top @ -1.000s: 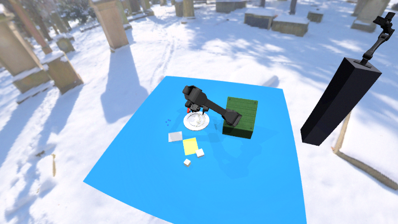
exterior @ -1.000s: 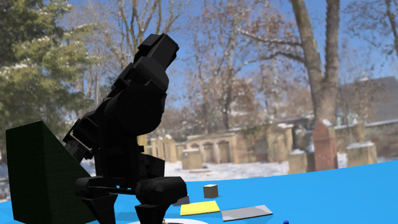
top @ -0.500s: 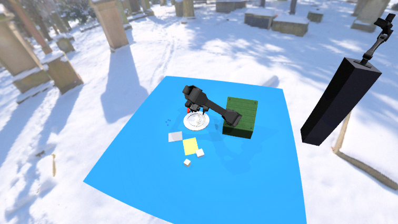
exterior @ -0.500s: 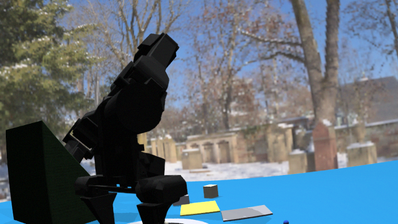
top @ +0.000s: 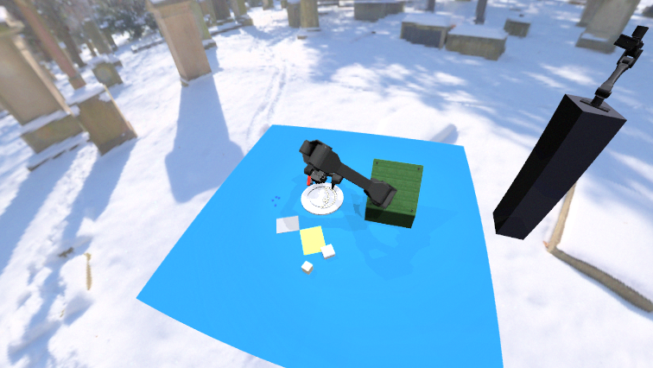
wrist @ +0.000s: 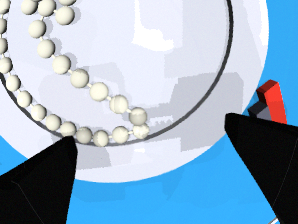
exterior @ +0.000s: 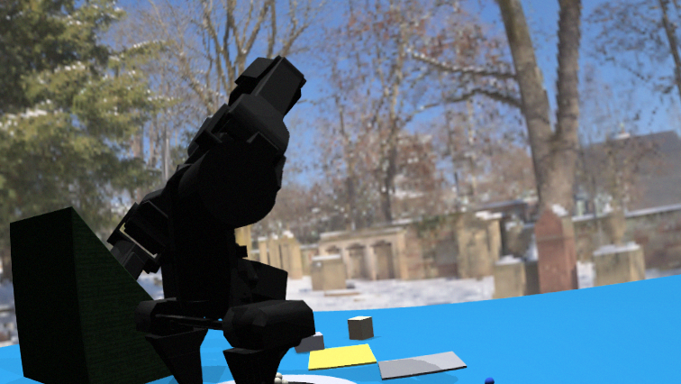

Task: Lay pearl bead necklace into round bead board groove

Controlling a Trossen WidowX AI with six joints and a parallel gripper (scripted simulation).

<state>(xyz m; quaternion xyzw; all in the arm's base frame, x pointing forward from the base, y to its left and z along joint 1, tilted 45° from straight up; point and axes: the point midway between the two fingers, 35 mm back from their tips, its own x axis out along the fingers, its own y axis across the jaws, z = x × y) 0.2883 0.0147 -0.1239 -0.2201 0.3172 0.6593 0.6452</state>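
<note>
Now: the round white bead board 10 mm behind my gripper tip, 60 mm to the left of it and 10 mm below it. The rest, counted from my gripper tip: red object 100 mm ahead, 50 mm to the right, 20 mm below; grey tile 80 mm ahead, 250 mm to the left, 20 mm below; white strip 130 mm ahead, 220 mm to the right, 20 mm below.
</note>
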